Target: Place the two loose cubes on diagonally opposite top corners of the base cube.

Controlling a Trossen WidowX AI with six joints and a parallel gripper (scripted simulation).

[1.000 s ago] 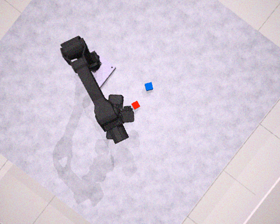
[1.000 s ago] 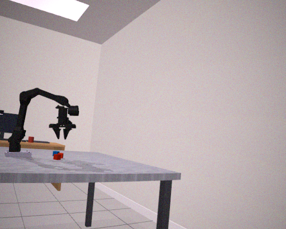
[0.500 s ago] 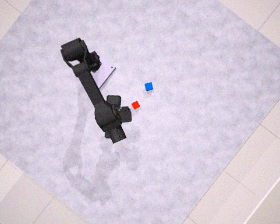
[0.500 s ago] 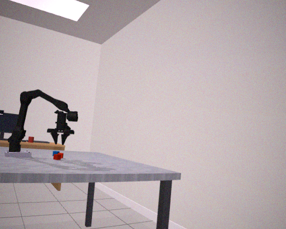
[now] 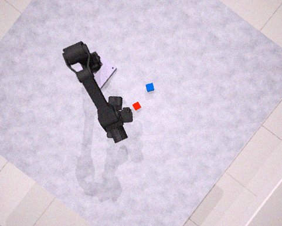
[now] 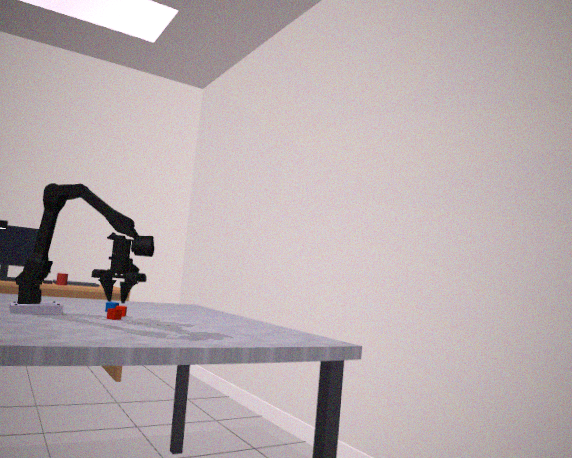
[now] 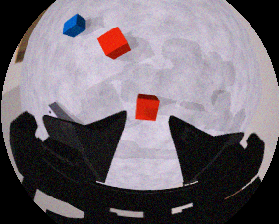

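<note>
Now: gripper tip 4 cm short of the blue base cube, 22 cm to the right of it and 4 cm above it. From my gripper tip the other things lie so: red cube 4 cm ahead, 10 cm to the left, 4 cm below.
</note>
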